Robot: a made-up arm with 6 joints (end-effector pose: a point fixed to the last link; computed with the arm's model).
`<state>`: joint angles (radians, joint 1 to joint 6).
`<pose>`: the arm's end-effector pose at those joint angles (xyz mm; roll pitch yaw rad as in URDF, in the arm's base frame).
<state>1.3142 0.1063 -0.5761 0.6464 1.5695 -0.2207</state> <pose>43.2 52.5 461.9 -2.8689 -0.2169 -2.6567</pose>
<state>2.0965 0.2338 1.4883 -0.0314 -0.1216 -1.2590</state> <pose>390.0 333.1 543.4 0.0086 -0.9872 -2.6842</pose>
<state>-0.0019 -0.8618 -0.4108 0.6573 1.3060 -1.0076</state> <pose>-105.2 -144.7 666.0 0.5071 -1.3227 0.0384</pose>
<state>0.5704 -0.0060 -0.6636 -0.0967 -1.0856 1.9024</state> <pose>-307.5 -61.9 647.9 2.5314 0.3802 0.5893</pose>
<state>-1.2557 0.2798 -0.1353 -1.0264 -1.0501 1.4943</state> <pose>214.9 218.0 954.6 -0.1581 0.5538 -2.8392</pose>
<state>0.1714 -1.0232 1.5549 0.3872 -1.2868 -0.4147</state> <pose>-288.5 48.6 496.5 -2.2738 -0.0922 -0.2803</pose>
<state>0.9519 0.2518 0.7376 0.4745 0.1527 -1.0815</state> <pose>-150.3 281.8 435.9 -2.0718 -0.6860 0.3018</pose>
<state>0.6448 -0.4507 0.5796 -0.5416 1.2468 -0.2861</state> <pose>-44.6 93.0 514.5 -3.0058 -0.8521 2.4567</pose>
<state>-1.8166 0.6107 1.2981 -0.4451 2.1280 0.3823</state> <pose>28.0 199.8 749.0 0.1086 0.0870 1.4600</pose>
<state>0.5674 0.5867 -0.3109 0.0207 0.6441 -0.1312</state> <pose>-179.4 243.9 589.6 0.8625 -0.9524 -1.2194</pose>
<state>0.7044 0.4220 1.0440 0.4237 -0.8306 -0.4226</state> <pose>-98.0 445.5 610.1 -1.3461 0.2013 -0.8624</pose>
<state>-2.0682 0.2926 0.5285 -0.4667 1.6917 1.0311</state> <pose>94.8 120.1 793.6 0.5944 0.4450 0.5131</pose>
